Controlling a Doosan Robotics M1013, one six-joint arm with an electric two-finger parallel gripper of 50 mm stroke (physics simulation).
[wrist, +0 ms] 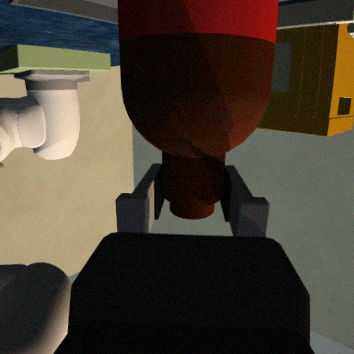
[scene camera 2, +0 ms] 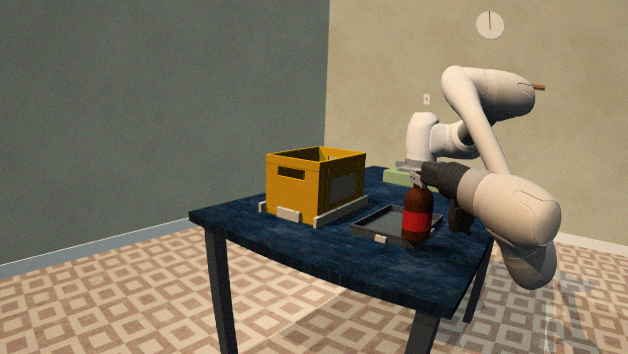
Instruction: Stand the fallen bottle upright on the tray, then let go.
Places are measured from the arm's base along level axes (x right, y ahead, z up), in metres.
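Pixels of known places: gripper, fingertip midpoint: (wrist: pixel 192 180) (scene camera 2: pixel 417 175); arm's base at its link origin: (wrist: pixel 50 71).
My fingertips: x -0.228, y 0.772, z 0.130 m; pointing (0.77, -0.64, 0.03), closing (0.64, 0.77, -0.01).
Observation:
Ahead of a thing's pixels: the offset from my fingertips to its middle. "pt": to the spot under its first point. Level surfaces: height alone.
The brown bottle with a red label @[dx -0.014, dy +0.012, dz -0.064 m] (scene camera 2: pixel 417 215) (wrist: pixel 197 85) stands upright at the near right corner of the dark grey tray @[pt dx +0.132, dy -0.001, dz -0.167 m] (scene camera 2: pixel 363 231). Its base covers part of the tray's near wall in the scene view, and whether the base touches the tray floor cannot be told. My gripper (scene camera 2: pixel 416 179) (wrist: pixel 192 180) is level and shut on the bottle's neck, one finger on each side, with the neck's end showing between the fingers in the wrist view.
A yellow crate @[dx +0.363, dy -0.125, dz -0.094 m] (scene camera 2: pixel 292 192) (wrist: pixel 305 90) stands left of the tray on the dark blue table @[dz -0.181 m] (scene camera 2: pixel 350 265), with pale blocks @[pt dx +0.354, dy +0.022, dz -0.163 m] (scene camera 2: pixel 289 214) along its base. A small pale block @[pt dx +0.074, dy +0.009, dz -0.173 m] (scene camera 2: pixel 381 239) sits at the tray's near side. The green base block (scene camera 2: pixel 397 176) (wrist: pixel 65 59) lies behind.

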